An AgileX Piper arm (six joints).
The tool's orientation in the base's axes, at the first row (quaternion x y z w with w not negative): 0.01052, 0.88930, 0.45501, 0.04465
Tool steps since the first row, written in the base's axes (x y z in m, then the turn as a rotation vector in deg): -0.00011, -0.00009, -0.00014, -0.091, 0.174, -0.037; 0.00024, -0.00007, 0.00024, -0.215, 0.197, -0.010; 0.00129, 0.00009, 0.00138, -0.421, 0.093, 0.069; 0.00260, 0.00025, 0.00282, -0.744, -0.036, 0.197; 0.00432, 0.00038, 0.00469, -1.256, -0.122, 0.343; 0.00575, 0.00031, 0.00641, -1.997, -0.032, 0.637; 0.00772, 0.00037, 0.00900, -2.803, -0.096, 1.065; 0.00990, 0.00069, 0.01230, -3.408, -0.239, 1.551; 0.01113, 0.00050, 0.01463, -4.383, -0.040, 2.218
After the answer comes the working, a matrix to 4 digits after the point.
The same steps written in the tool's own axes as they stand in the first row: 0.00011, -0.00016, 0.00000, 0.104, 0.074, 0.154; -0.00026, 0.00015, -0.00017, 0.226, 0.112, 0.146; -0.00138, 0.00114, -0.00062, 0.420, 0.120, -0.002; -0.00277, 0.00237, -0.00121, 0.725, 0.155, -0.210; -0.00461, 0.00393, -0.00204, 1.220, 0.234, -0.410; -0.00616, 0.00525, -0.00297, 1.942, 0.541, -0.574; -0.00829, 0.00734, -0.00425, 2.711, 0.868, -0.947; -0.01068, 0.01015, -0.00572, 3.271, 1.191, -1.399; -0.01208, 0.01190, -0.00712, 4.207, 1.870, -1.713
The tool's axes in the first row as the columns of a matrix, in the base's axes (rounded; the answer above uses it unrounded):
-0.9958, -0.0219, 0.0890
0.0593, 0.5857, 0.8083
-0.0698, 0.8102, -0.5819

